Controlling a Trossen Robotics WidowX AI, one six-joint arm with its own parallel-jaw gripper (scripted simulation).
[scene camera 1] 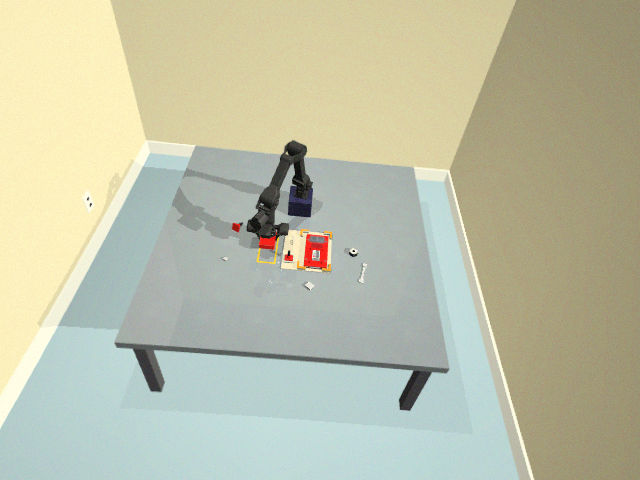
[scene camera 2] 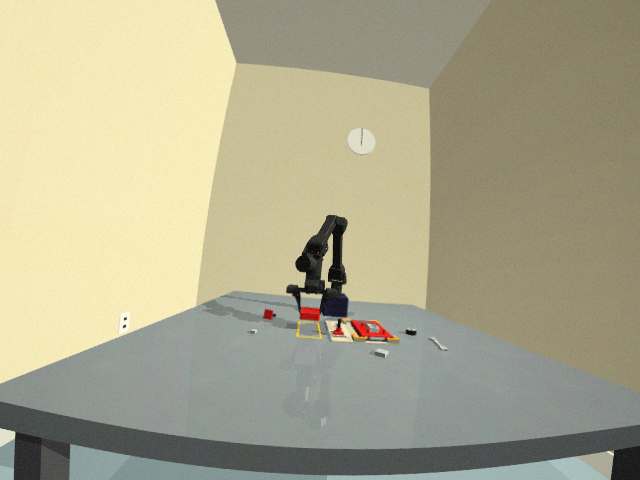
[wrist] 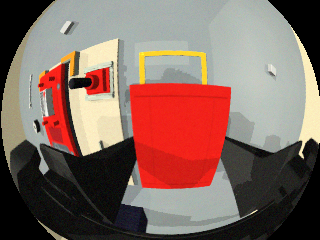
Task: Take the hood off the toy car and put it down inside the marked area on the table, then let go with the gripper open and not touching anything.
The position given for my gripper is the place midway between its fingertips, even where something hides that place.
Observation:
My gripper (scene camera 2: 309, 314) carries a red hood (wrist: 179, 128). Further things: a cream plate (scene camera 1: 295, 241).
My gripper is seen too in the wrist view (wrist: 179, 141). The cream plate is seen too in scene camera 2 (scene camera 2: 350, 336) and in the wrist view (wrist: 97, 119).

